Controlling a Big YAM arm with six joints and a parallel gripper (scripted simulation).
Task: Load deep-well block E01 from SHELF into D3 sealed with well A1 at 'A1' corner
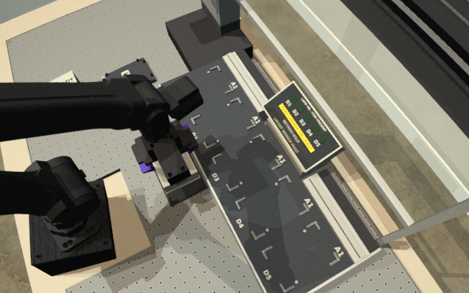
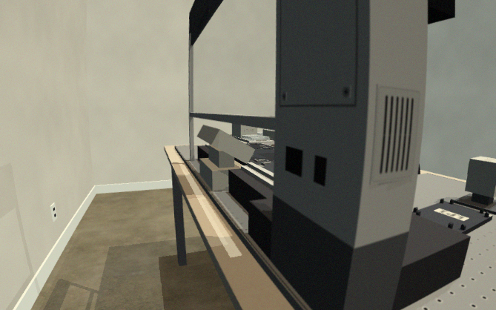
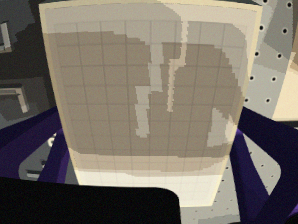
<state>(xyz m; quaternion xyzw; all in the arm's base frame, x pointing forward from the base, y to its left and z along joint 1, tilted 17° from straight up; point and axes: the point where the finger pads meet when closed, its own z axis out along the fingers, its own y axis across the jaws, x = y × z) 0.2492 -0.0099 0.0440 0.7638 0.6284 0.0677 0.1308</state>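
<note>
Right now my hand is 9 cm above the regrip nest RG. Round my hand: ready key (11 cm behind, 34 cm to the left, 2 cm below); deep-well block (1 cm below); LP1 pad (6 cm ahead, 35 cm to the left, 9 cm below).
</note>
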